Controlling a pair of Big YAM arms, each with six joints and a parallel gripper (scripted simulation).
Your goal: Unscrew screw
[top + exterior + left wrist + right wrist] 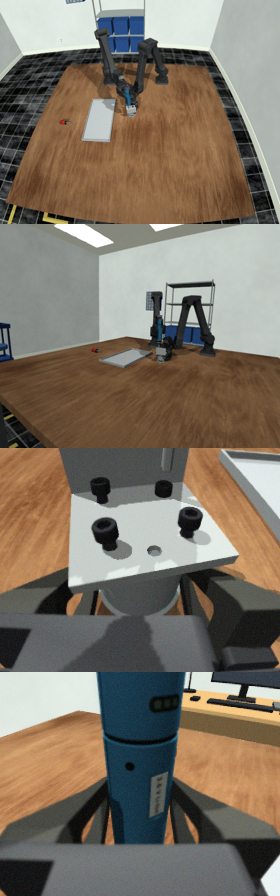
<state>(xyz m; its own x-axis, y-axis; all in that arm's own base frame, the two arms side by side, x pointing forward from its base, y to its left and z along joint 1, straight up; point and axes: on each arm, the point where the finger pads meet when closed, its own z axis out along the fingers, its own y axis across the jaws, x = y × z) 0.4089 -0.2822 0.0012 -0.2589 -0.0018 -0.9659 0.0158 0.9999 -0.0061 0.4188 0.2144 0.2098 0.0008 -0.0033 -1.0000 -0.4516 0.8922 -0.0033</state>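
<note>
My left gripper is now 5 cm below the grey bracket. Also, from my left hand: screw (5 cm above, 2 cm behind, 1 cm to the left); then flat grey tray (26 cm to the right, 5 cm ahead, 2 cm below); then small red-handled tool (56 cm to the right, 9 cm ahead, 1 cm below).
</note>
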